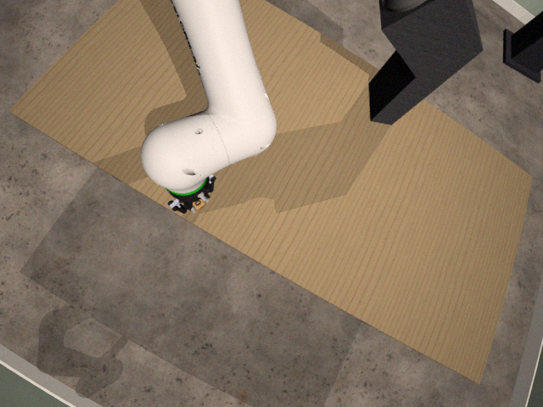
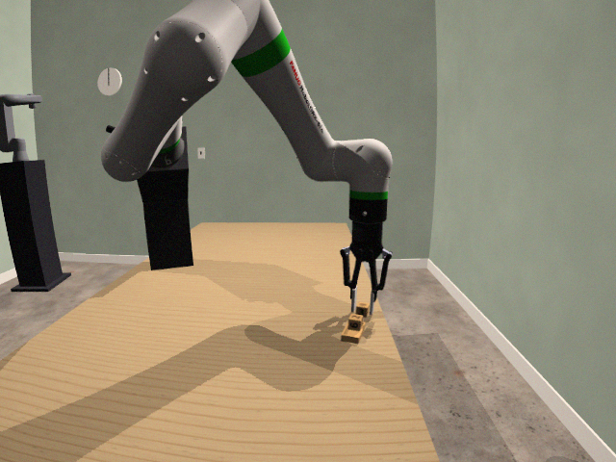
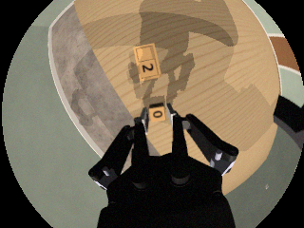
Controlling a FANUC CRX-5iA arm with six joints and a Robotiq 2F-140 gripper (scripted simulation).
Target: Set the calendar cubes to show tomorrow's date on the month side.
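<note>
The wooden tray lies 50 mm behind my hand, 90 mm to the right of it and 30 mm below it.
</note>
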